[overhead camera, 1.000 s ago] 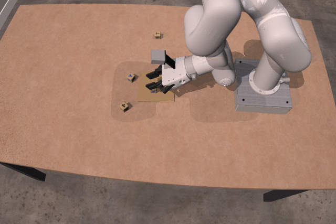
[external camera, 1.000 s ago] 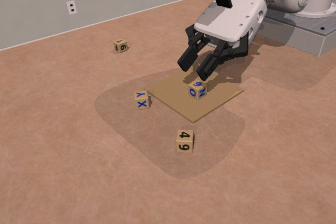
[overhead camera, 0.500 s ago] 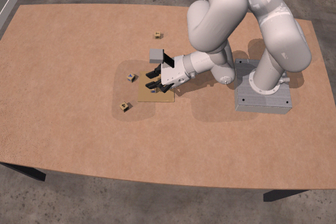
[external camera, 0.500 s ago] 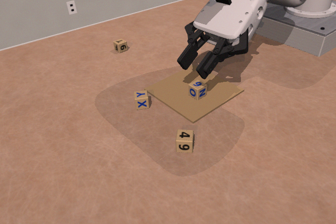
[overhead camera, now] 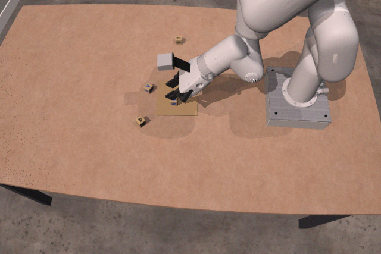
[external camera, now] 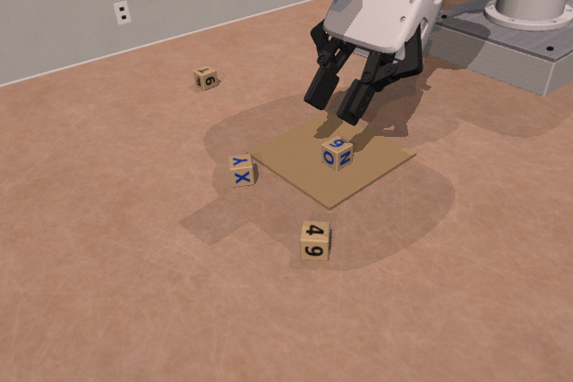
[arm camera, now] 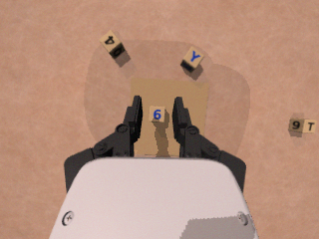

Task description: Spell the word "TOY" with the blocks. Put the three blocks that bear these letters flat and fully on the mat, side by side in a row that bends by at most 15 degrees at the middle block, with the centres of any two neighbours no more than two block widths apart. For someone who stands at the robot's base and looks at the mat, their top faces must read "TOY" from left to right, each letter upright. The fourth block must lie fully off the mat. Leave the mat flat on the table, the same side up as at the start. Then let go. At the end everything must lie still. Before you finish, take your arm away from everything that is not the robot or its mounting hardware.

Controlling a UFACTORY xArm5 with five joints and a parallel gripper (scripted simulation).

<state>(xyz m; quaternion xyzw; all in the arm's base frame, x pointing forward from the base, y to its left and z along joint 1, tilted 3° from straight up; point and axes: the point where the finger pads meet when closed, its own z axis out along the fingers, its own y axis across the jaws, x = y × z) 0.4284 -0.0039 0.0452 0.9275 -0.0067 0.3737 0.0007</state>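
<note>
My hand is 7 cm above the O block. Round my hand: tan mat (9 cm below, 2 cm to the right, 1 cm behind); T block (28 cm to the right, 8 cm below, 2 cm behind).
</note>
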